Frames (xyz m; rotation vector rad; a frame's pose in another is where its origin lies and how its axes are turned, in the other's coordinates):
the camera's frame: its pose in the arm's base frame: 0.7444 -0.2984 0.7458 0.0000 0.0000 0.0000
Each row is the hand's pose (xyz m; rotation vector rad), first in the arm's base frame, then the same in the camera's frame.
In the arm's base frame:
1: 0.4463 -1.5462 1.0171 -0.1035 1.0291 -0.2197
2: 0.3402 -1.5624 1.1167 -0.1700 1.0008 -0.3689
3: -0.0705 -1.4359 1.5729 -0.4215 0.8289 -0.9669
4: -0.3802 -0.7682 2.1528 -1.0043 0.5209 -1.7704
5: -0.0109 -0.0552 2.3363 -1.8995 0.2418 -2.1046
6: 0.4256 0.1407 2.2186 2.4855 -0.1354 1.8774
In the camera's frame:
1: -0.2981 -1.2478 0.2713 -0.1035 1.0291 -0.2197
2: -0.4042 -1.2640 0.3709 -0.1700 1.0008 -0.3689
3: -0.8149 -1.1375 0.8271 -0.4215 0.8289 -0.9669
4: -1.1246 -0.4698 1.4070 -1.0043 0.5209 -1.7704
5: -0.7553 0.2432 1.5905 -1.8995 0.2418 -2.1046
6: -0.3188 0.4391 1.4728 2.4855 -0.1354 1.8774

